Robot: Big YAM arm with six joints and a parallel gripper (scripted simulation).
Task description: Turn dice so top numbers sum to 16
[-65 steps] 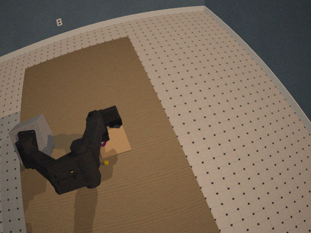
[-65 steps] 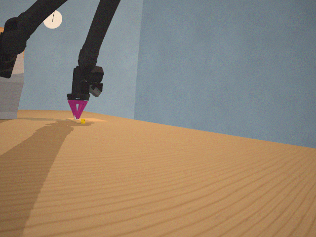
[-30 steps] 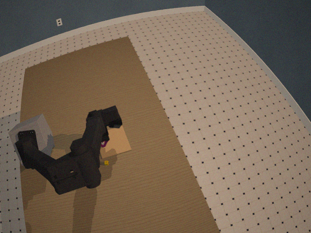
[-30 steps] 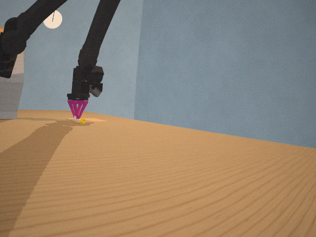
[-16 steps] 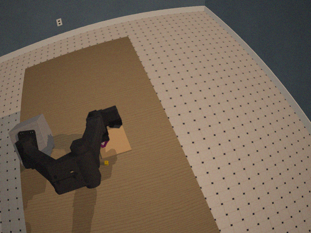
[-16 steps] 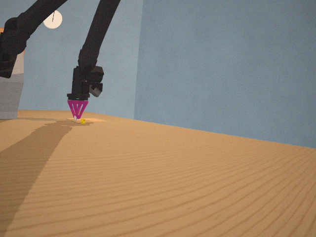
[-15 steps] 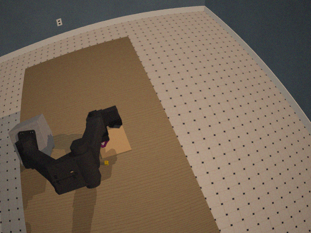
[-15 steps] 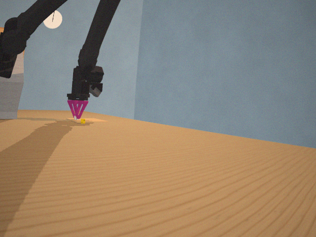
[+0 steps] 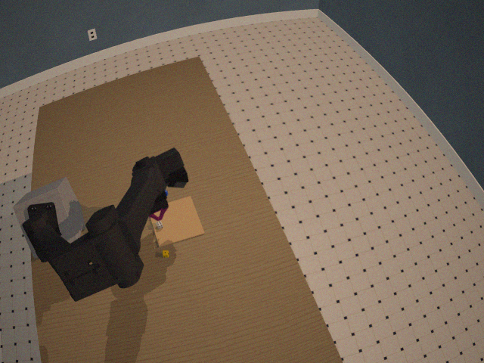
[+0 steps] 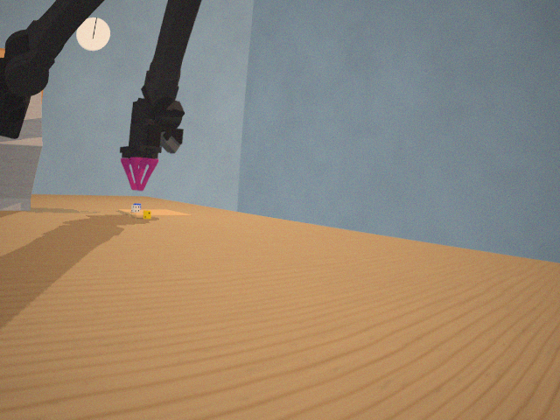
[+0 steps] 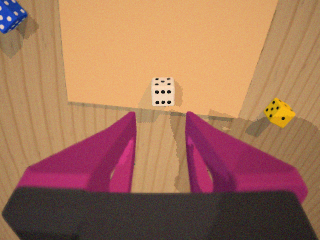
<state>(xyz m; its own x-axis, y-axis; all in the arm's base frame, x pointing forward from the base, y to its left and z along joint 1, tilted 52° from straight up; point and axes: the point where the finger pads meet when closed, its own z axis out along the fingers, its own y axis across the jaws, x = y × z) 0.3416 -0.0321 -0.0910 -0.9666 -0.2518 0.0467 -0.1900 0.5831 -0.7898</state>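
My hand is 5 cm above the white die. Also, from my hand: mat (6 cm below, 4 cm ahead, 1 cm to the left); then blue die (11 cm to the left, 5 cm below, 3 cm ahead); then yellow die (10 cm to the right, 5 cm below, 1 cm behind).
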